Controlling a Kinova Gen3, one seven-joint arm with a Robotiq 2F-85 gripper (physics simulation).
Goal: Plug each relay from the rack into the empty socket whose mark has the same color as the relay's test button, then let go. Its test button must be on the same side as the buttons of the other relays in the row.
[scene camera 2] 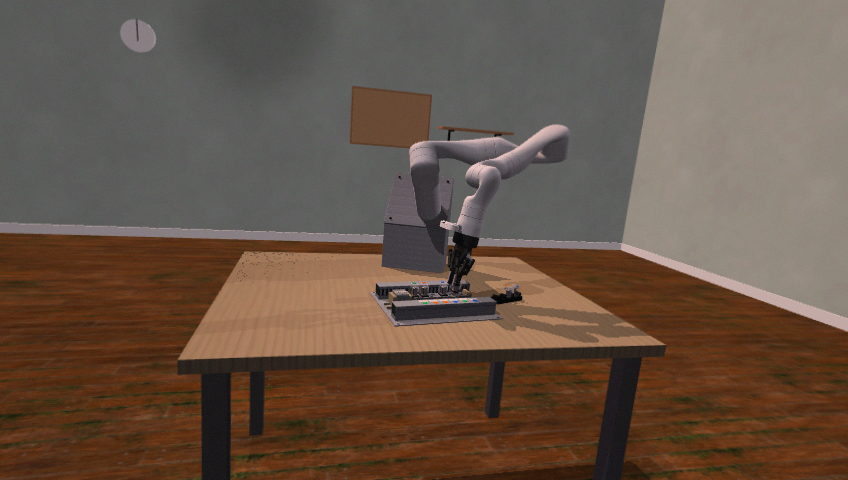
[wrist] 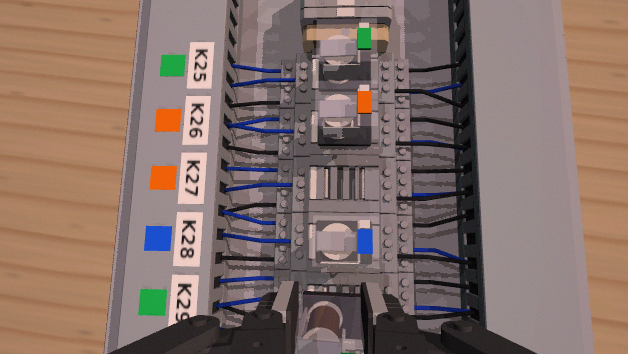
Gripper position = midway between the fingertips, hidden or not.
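Gripper (scene camera 2: 452, 285), (wrist: 329, 304). Grey panel (wrist: 114, 308). A mark (wrist: 152, 302).
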